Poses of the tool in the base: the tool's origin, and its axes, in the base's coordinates. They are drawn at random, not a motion.
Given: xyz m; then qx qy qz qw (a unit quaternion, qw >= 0).
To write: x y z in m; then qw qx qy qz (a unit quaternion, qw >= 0). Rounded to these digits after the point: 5 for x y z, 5 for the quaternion.
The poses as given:
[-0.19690 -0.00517 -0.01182 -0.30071 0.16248 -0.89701 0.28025]
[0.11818 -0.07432 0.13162 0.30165 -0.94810 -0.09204 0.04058]
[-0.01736 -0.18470 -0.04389 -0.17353 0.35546 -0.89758 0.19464]
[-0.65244 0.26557 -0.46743 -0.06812 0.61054 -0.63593 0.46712]
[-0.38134 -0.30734 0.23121 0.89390 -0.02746 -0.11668 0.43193]
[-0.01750 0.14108 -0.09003 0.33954 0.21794 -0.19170 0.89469]
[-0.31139 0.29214 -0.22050 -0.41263 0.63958 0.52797 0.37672]
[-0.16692 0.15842 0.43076 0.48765 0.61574 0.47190 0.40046]
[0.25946 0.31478 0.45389 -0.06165 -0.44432 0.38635 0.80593]
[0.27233 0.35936 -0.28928 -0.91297 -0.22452 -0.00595 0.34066]
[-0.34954 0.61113 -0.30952 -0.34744 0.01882 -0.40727 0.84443]
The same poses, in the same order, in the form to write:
[-0.19690 -0.00517 -0.01182 0.28025 -0.30071 0.16248 -0.89701]
[0.11818 -0.07432 0.13162 0.04058 0.30165 -0.94810 -0.09204]
[-0.01736 -0.18470 -0.04389 0.19464 -0.17353 0.35546 -0.89758]
[-0.65244 0.26557 -0.46743 0.46712 -0.06812 0.61054 -0.63593]
[-0.38134 -0.30734 0.23121 0.43193 0.89390 -0.02746 -0.11668]
[-0.01750 0.14108 -0.09003 0.89469 0.33954 0.21794 -0.19170]
[-0.31139 0.29214 -0.22050 0.37672 -0.41263 0.63958 0.52797]
[-0.16692 0.15842 0.43076 0.40046 0.48765 0.61574 0.47190]
[0.25946 0.31478 0.45389 0.80593 -0.06165 -0.44432 0.38635]
[0.27233 0.35936 -0.28928 0.34066 -0.91297 -0.22452 -0.00595]
[-0.34954 0.61113 -0.30952 0.84443 -0.34744 0.01882 -0.40727]

